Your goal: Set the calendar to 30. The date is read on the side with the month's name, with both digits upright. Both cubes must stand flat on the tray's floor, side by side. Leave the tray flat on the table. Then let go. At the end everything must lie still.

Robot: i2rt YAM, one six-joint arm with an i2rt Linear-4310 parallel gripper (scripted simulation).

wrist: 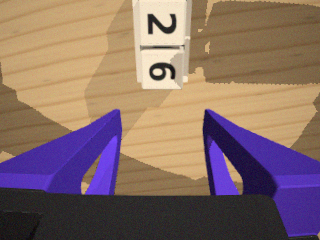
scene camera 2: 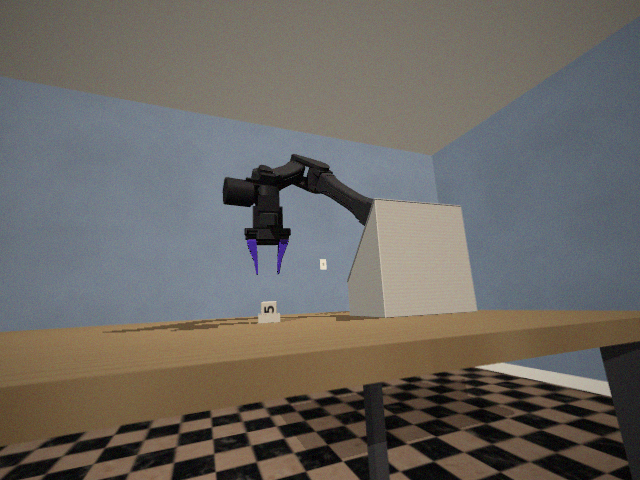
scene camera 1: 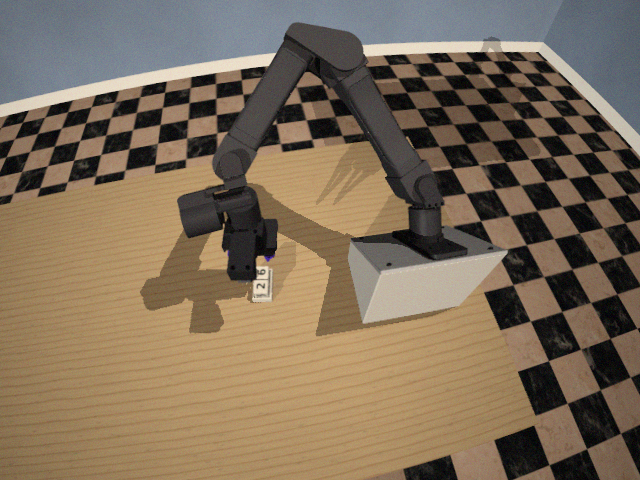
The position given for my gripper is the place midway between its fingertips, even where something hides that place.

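Note:
I can see my gripper (scene camera 2: 267, 274), and the wrist view (wrist: 162, 119) shows my gripper too. There is also a cube (wrist: 162, 67) that I can see.

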